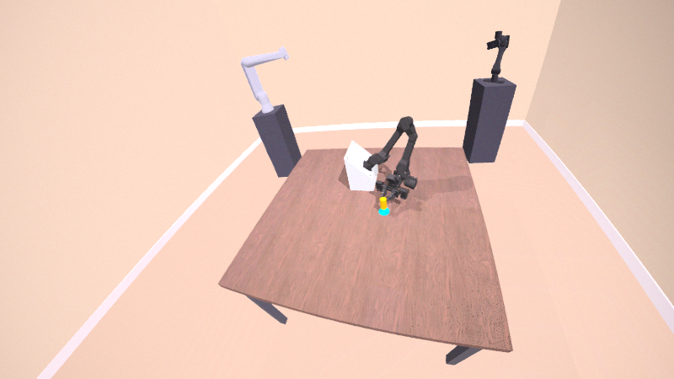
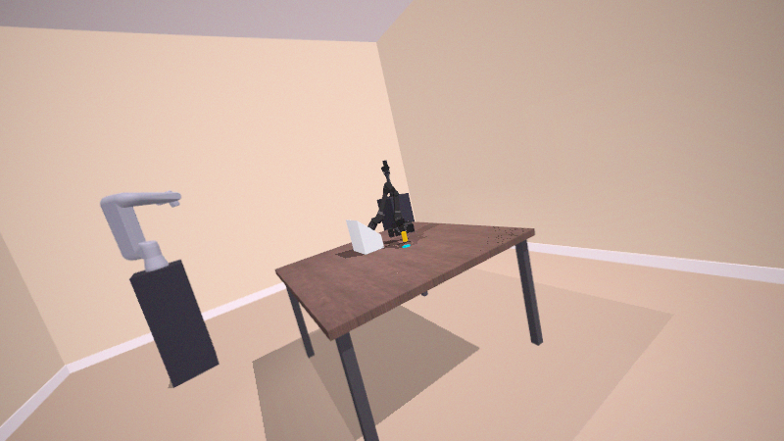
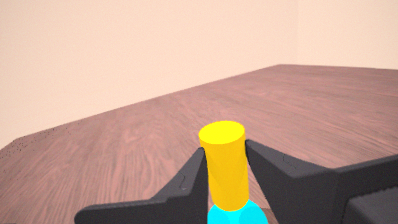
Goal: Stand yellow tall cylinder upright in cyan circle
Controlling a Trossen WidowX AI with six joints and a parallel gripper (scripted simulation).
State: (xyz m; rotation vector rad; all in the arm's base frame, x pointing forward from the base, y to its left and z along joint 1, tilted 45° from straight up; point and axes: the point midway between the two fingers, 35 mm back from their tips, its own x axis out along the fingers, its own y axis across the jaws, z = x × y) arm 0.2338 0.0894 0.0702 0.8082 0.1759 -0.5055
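Right now the cyan circle is 9 cm below my gripper tip. From my gripper tip the other things lie so: yellow tall cylinder 2 cm below.
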